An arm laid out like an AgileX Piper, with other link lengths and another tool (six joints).
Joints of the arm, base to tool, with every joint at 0 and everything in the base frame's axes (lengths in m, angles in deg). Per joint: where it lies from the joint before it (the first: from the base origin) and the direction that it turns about. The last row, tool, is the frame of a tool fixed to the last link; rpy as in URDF.
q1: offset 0 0 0.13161 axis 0 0 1
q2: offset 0 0 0 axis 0 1 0
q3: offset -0.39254 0 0.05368 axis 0 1 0
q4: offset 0.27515 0 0.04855 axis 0.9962 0 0.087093
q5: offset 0 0 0 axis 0 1 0
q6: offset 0.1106 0 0.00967 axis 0.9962 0 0.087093
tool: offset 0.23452 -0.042 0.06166 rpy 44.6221 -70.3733 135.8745
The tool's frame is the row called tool.
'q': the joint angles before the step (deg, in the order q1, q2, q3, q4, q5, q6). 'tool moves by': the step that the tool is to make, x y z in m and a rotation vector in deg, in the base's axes. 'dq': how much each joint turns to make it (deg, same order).
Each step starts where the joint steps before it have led.
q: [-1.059 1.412 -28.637 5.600 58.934 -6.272]
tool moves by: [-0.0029 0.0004 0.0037 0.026 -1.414 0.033]
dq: [-0.016 -1.465 0.048 0.078 0.005 -0.014]
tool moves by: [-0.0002 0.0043 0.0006 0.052 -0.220 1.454]
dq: [1.430 -0.225 0.000 0.051 0.004 0.012]
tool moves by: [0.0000 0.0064 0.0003 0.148 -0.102 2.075]
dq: [1.994 -0.096 0.001 0.158 -0.011 0.015]
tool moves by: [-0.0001 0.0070 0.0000 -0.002 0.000 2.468]
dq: [2.463 -0.006 -0.005 0.004 0.011 -0.005]
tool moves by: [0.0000 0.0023 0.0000 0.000 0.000 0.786]
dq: [0.764 0.014 0.011 0.025 -0.023 -0.024]
